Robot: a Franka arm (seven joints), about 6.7 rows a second.
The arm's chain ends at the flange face. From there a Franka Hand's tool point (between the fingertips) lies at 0.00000 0.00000 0.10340 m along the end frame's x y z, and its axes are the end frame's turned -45 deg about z.
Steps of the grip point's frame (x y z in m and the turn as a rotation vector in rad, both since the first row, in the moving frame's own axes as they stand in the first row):
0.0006, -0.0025, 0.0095, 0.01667, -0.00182, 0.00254
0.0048, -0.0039, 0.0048, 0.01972, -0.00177, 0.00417
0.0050, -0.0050, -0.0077, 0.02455, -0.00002, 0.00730
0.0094, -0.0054, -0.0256, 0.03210, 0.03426, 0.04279
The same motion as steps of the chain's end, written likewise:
0.0000, -0.0011, 0.0095, 0.01050, -0.01307, 0.00254
0.0022, -0.0048, 0.0048, 0.01269, -0.01520, 0.00417
0.0018, -0.0053, -0.0077, 0.01735, -0.01737, 0.00730
0.0026, -0.0056, -0.0255, 0.04692, 0.00153, 0.04279

